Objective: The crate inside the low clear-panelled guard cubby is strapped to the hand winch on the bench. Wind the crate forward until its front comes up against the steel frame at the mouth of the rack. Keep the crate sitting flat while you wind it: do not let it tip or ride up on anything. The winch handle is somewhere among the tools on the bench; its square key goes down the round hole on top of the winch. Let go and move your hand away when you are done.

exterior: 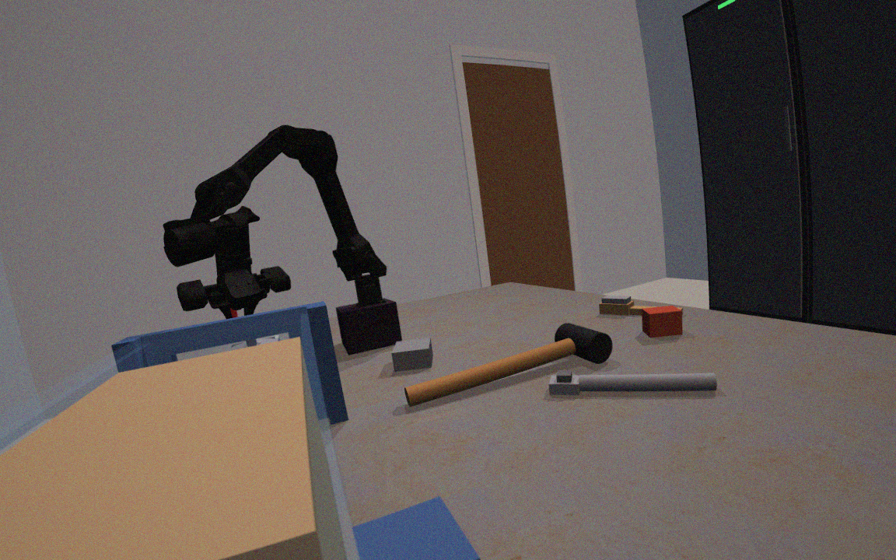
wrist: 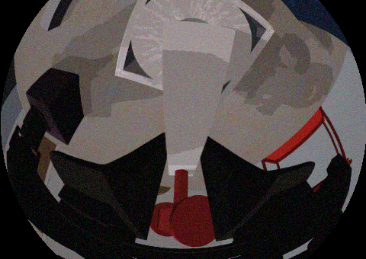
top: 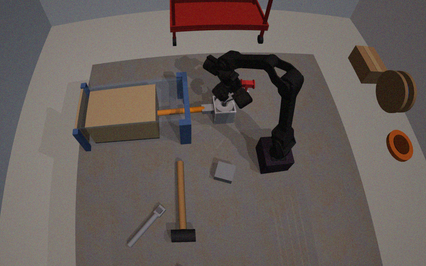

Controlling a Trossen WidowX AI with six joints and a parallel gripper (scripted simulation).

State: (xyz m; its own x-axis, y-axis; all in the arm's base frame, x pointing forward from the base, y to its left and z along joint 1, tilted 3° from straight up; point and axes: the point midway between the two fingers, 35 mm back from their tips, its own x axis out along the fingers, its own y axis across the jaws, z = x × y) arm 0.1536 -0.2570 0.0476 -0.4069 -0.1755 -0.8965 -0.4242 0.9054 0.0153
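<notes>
Now: the red knob 30 mm behind my gripper tip, 10 mm to the right of it and 50 mm above it. From my gripper tip the other things lie so: winch handle 20 mm above; grey winch 50 mm ahead, 20 mm to the left, 80 mm below; blue steel frame 220 mm ahead, 40 mm to the left, 10 mm below.
</notes>
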